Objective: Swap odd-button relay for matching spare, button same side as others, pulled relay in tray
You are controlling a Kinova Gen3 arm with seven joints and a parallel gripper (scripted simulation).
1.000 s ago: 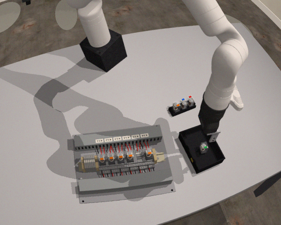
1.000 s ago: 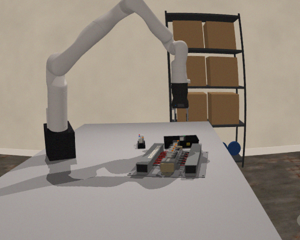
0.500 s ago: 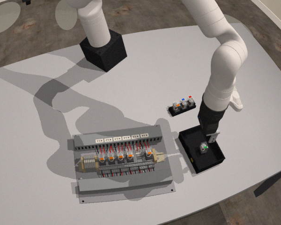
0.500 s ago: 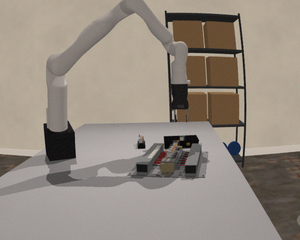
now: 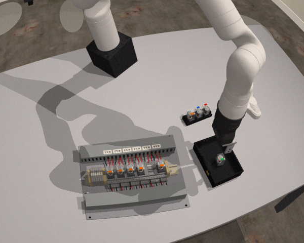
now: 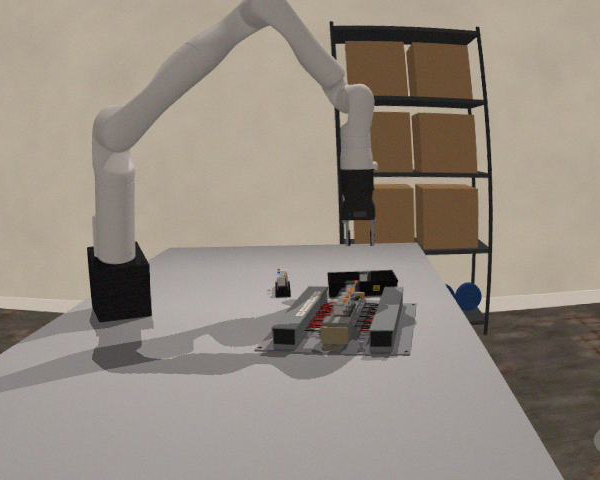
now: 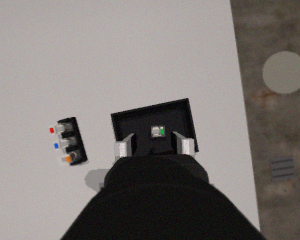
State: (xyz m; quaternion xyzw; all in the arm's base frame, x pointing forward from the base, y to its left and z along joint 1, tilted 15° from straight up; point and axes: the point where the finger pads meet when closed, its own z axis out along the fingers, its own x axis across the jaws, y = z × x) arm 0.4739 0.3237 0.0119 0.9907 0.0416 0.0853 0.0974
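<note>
Right now my hand is 180 mm past the blue-button relay, 100 mm above it and 20 mm to the left of it. Also, from my hand: red-button relay (190 mm behind, 100 mm below, 10 mm to the left); black tray (110 mm below); green-button relay (100 mm below, 10 mm ahead).
</note>
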